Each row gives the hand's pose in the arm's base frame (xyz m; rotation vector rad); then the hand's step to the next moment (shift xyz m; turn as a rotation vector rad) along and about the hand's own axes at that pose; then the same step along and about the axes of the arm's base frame.
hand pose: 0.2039 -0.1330 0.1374 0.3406 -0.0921 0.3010
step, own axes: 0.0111 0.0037 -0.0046 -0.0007 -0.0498 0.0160
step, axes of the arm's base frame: 0.0096 0.0080 -0.0016 0.0139 -0.0504 -0.0008
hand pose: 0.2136 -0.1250 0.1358 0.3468 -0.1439 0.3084
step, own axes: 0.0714 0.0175 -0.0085 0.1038 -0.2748 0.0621
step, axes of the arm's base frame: 0.0625 0.0381 0.0112 0.1807 -0.2396 -0.0080
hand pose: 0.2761 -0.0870 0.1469 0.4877 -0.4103 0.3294
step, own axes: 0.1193 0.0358 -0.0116 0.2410 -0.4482 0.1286
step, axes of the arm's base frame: 0.0927 0.0604 0.0584 0.3488 -0.3900 0.0414
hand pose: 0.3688 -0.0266 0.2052 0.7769 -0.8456 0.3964
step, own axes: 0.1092 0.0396 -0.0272 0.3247 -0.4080 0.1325
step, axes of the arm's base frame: 0.0576 0.0484 0.0926 0.3744 -0.3649 0.1272
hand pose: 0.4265 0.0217 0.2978 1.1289 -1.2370 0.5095
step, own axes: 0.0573 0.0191 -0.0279 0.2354 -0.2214 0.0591
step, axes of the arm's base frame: 0.0153 0.0179 0.0622 0.2277 -0.2016 0.1243
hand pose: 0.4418 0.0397 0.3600 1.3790 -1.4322 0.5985
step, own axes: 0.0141 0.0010 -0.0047 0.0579 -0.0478 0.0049
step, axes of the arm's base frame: 0.0030 -0.0017 0.0145 0.0529 -0.0397 0.0360
